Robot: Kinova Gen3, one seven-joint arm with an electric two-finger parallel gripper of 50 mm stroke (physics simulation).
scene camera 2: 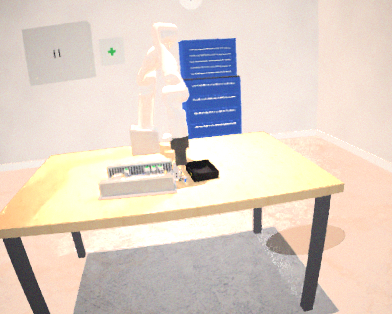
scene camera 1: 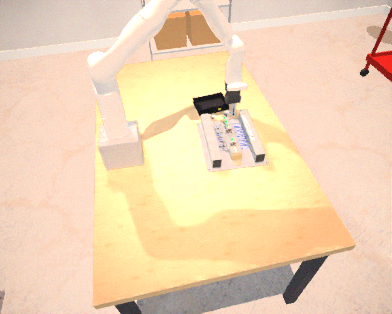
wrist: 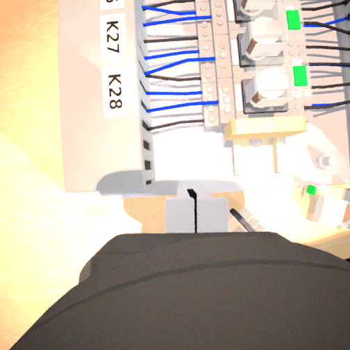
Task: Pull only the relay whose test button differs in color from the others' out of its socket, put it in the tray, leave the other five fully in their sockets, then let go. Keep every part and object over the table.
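Places are measured from the arm's base along level axes (x right, y ahead, z up), in centimetres.
Pixels of known places: gripper, fingertip midpoint: (scene camera 2: pixel 176 178) (scene camera 1: pixel 233 114); arm's base, origin of the base link: (scene camera 2: pixel 145 127) (scene camera 1: pixel 117 132).
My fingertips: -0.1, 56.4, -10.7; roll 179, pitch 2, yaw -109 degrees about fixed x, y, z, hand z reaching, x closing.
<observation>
Ahead of a thing's pixels: the offset from my fingertips to its top centre, as dx, dy, dz. "spot": to the spot under its first point.
My gripper (scene camera 1: pixel 233 109) (scene camera 2: pixel 176 170) (wrist: pixel 189 205) is shut with nothing between its fingertips, low beside the board's end. Relays with green test buttons stand in sockets on the board; two are the relay near K27 (wrist: pixel 262 42) and the relay near K28 (wrist: pixel 266 90). A loose relay with a green button (wrist: pixel 330 209) lies off the board's end at the wrist view's right. Another loose part, dark-edged and pale (wrist: pixel 244 220), lies right of the fingers, partly hidden by the gripper. A small blue spot {spot: -3.6, +0.2, -1.2} (scene camera 2: pixel 185 179) shows there in scene camera 2. The black tray {-13.5, -5.8, +0.7} (scene camera 1: pixel 207 112) (scene camera 2: pixel 206 176) stands close by.
The board (wrist: pixel 80 160) carries two raised wire ducts {+12.1, -18.3, +3.5} (scene camera 1: pixel 212 145) {+17.1, -0.2, +3.5} (scene camera 1: pixel 253 137), with blue and dark wires between them. A yellow end block (wrist: pixel 267 127) and a bolt (wrist: pixel 326 160) stand near its end. The arm's base (scene camera 1: pixel 121 145) stands left of the board in scene camera 1.
</observation>
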